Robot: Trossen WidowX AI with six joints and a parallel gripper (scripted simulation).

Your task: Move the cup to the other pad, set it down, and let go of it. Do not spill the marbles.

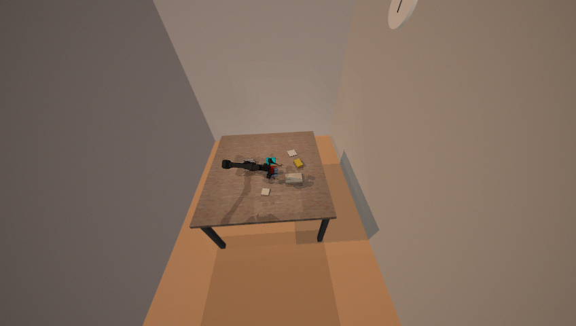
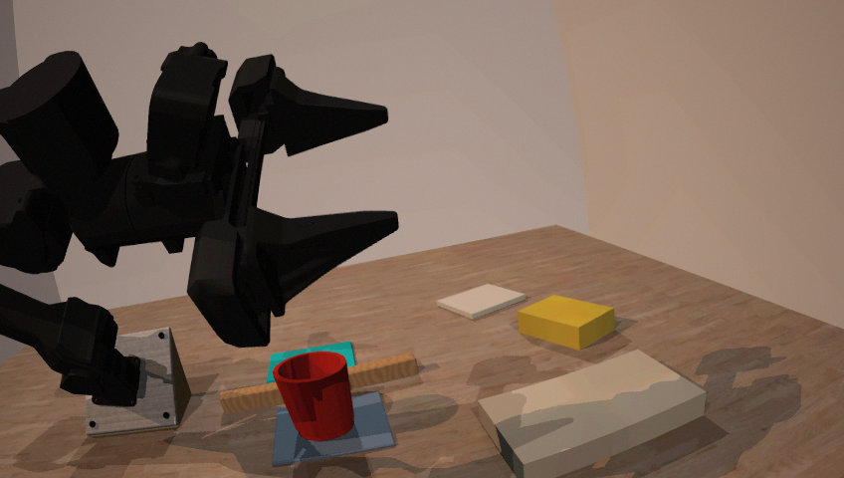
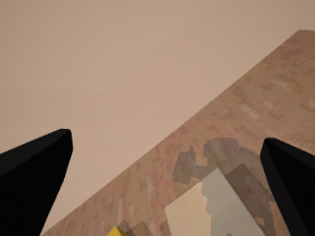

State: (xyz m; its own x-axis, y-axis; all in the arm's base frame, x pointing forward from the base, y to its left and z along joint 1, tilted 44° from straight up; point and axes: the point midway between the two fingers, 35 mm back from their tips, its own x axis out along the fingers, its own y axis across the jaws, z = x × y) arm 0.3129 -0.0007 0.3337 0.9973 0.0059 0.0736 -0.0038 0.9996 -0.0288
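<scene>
Now: gripper tip 22 cm above the red cup, 17 cm to the right of it and 10 cm past it. From my gripper tip the other things lie so: blue marble 24 cm below, 15 cm to the left, 11 cm behind; then blue pad 26 cm below, 17 cm to the left, 10 cm behind; then long pale box 24 cm below, 14 cm ahead, 8 cm to the left.
</scene>
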